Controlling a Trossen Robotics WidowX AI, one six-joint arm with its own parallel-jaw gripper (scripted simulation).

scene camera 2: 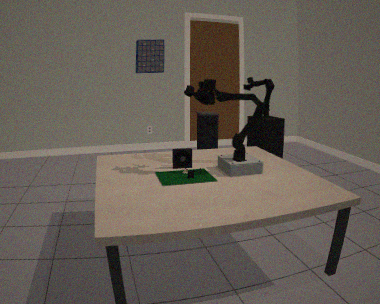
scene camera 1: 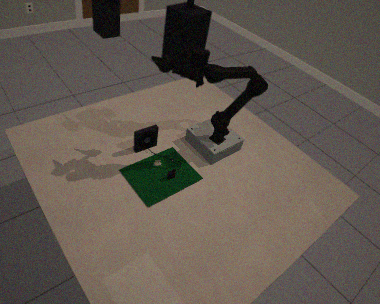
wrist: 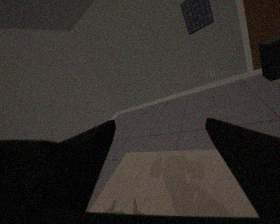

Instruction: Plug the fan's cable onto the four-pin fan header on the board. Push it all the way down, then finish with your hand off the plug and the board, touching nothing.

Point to a green board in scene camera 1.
149, 181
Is my gripper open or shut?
Open.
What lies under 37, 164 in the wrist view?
My gripper.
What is my gripper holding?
Nothing.
